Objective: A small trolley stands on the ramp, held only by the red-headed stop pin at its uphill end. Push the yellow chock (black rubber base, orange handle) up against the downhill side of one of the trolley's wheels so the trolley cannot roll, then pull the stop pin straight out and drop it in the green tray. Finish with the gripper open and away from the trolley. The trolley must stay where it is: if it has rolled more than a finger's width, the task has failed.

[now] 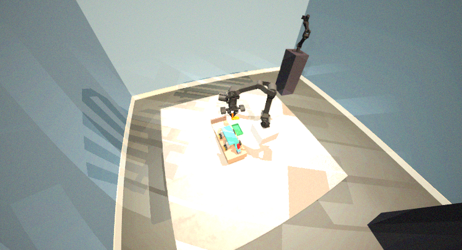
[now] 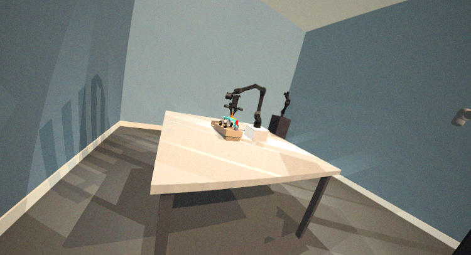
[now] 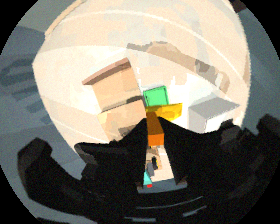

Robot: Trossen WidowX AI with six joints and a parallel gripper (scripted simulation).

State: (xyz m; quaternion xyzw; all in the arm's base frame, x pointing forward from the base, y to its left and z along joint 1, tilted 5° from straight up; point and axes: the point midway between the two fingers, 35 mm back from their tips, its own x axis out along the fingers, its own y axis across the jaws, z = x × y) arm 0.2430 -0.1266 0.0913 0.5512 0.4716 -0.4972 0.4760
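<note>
Right now my gripper tip is 2 cm past the yellow chock and 1 cm above it. Also, from my gripper tip: cyan trolley 17 cm to the left, 7 cm ahead, 4 cm below; red-headed stop pin 28 cm to the left, 4 cm ahead, 2 cm below; green tray 16 cm below, 4 cm to the left, 4 cm behind.
</note>
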